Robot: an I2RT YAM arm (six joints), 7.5 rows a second.
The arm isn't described. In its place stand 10 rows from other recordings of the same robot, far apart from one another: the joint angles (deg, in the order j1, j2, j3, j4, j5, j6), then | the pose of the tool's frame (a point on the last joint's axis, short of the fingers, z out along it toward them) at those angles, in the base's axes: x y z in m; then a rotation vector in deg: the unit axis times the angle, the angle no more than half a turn.
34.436 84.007 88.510 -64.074 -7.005 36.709 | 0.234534, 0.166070, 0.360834, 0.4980, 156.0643, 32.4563
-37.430 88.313 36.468 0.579 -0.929 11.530 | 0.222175, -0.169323, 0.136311, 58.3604, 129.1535, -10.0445
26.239 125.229 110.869 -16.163 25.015 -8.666 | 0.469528, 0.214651, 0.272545, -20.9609, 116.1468, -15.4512
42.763 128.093 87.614 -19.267 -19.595 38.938 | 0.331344, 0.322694, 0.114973, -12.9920, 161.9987, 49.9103
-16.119 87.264 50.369 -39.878 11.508 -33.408 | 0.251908, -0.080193, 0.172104, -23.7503, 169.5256, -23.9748
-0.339 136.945 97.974 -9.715 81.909 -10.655 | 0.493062, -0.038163, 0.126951, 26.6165, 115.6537, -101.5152
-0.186 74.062 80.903 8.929 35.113 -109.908 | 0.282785, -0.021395, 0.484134, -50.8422, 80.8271, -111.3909
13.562 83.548 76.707 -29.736 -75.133 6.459 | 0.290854, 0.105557, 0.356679, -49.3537, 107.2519, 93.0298
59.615 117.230 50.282 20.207 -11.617 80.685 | 0.179219, 0.319828, 0.067015, 23.3028, 161.2097, 66.3228
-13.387 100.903 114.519 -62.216 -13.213 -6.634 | 0.357725, -0.076772, 0.407221, 2.0829, 137.0718, 6.6248
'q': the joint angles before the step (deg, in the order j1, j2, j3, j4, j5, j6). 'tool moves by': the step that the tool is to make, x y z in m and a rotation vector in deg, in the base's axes. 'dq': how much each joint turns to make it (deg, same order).
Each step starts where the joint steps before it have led.
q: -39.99 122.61 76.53 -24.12 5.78 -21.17
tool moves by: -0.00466 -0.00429 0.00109 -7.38 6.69 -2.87
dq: 0.00 0.00 0.03 -0.29 10.34 -0.66
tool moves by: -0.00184 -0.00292 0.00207 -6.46 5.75 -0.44
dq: 0.20 0.00 -0.01 0.60 8.35 -2.48
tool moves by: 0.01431 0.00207 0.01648 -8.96 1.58 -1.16
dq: 2.10 -0.72 1.73 1.94 8.61 -0.02
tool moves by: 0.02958 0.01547 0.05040 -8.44 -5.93 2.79
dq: 4.24 -4.14 3.67 2.23 3.68 -0.53
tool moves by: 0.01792 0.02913 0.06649 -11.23 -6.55 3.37
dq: 4.87 -7.10 1.29 5.52 5.65 -3.93
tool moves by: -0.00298 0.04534 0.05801 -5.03 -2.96 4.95
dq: 5.53 -8.50 -0.02 -1.53 2.45 -3.03
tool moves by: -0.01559 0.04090 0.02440 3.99 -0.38 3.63
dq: 4.68 -6.10 0.00 -10.76 -1.49 5.18
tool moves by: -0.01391 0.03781 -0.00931 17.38 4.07 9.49
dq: 3.89 -2.43 0.00 -16.16 -15.10 8.23
